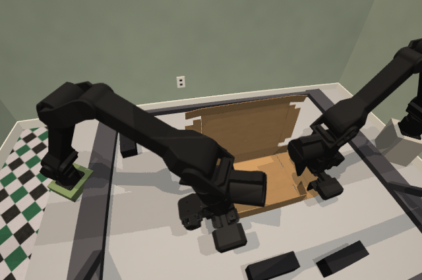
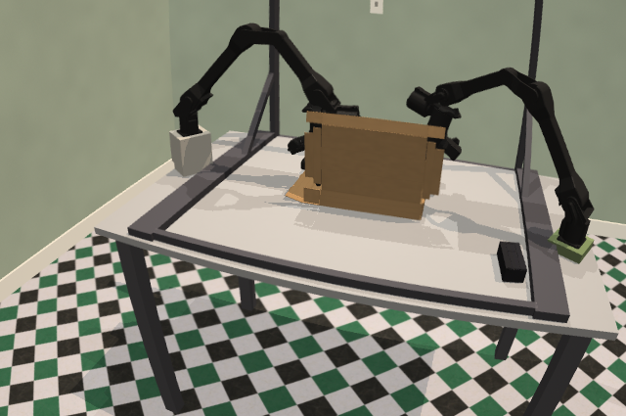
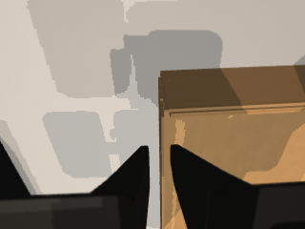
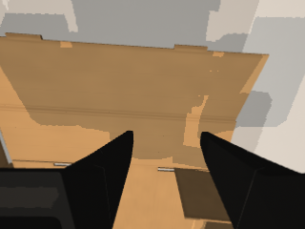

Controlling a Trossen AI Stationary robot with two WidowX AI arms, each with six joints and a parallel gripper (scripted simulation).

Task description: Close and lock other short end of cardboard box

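The corner flap lies 30 mm behind my right hand, 30 mm to the left of it and 10 mm below it.
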